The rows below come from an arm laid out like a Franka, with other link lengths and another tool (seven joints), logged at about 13 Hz.
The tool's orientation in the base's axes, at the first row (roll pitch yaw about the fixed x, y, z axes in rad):
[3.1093 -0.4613 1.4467]
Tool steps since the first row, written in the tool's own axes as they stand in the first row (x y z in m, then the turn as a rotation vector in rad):
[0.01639 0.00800 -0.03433 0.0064 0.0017 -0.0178]
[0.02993 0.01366 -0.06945 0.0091 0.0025 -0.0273]
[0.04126 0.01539 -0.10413 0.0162 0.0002 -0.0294]
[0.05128 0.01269 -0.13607 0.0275 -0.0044 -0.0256]
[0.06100 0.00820 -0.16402 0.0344 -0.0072 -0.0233]
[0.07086 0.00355 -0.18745 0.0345 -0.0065 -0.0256]
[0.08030 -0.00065 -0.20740 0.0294 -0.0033 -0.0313]
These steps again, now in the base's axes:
[0.00675 -0.00156 0.03825 0.0008 -0.0023 0.0188]
[0.01079 -0.00567 0.07588 0.0011 -0.0042 0.0286]
[0.01074 -0.01101 0.11201 -0.0006 0.0015 0.0335]
[0.00639 -0.01571 0.14498 -0.0035 0.0138 0.0350]
[0.00059 -0.01868 0.17419 -0.0053 0.0214 0.0360]
[-0.00496 -0.01953 0.19941 -0.0048 0.0204 0.0381]
[-0.00981 -0.01929 0.22135 -0.0027 0.0129 0.0410]

